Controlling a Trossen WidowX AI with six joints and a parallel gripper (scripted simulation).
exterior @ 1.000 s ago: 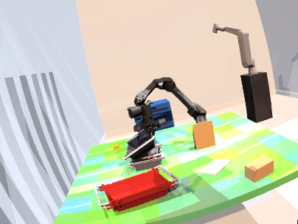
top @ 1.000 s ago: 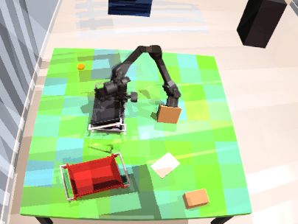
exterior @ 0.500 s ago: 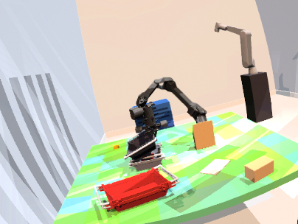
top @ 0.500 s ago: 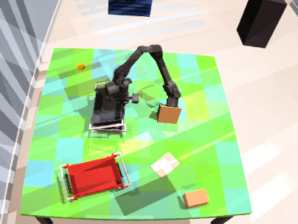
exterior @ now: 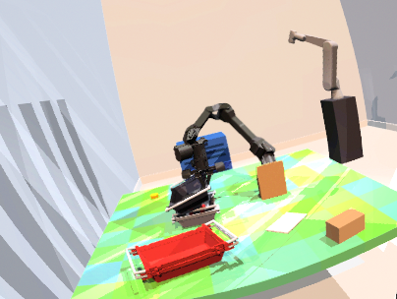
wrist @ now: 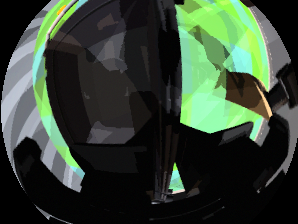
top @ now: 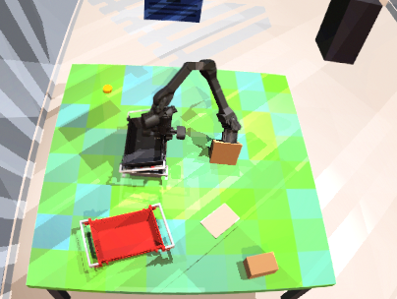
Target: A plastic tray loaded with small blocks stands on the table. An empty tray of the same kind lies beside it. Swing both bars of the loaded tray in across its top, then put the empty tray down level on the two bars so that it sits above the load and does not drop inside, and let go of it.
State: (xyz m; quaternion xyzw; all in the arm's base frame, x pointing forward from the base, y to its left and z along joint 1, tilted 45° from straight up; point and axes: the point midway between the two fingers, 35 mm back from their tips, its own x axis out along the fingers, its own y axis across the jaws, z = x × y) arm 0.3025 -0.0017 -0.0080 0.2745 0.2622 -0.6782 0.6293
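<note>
My gripper tip is now 8 cm short of the dark tray and 1 cm below it. Round my gripper tip: white sheet (32 cm to the left, 26 cm behind, 11 cm below); tan box (55 cm to the left, 41 cm behind, 8 cm below); small orange disc (44 cm to the right, 30 cm ahead, 11 cm below).
</note>
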